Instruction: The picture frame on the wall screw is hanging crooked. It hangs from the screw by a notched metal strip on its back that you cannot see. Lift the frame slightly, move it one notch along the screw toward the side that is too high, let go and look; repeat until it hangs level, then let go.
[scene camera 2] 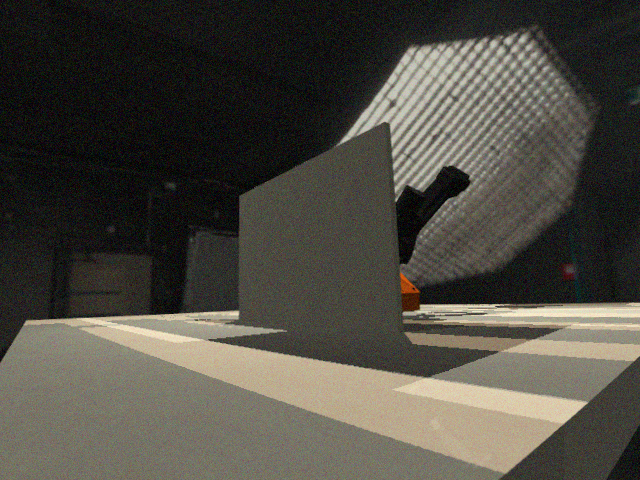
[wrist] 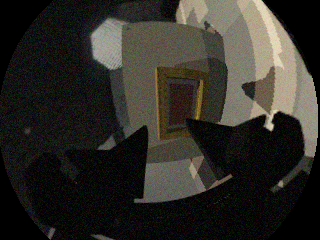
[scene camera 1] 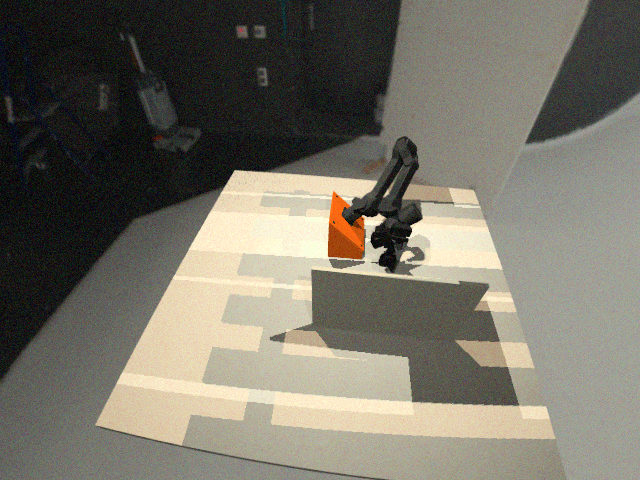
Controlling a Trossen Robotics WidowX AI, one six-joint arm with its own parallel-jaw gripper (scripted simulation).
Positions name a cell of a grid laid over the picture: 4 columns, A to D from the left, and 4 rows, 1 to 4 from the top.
I see my gripper (scene camera 1: C3) and a picture frame (wrist: C2).
My gripper shows as well in the wrist view (wrist: C3). Scene camera 2 does not show the picture frame, which is hidden by a wall panel. Scene camera 1 misses the picture frame, which is hidden by a wall panel.
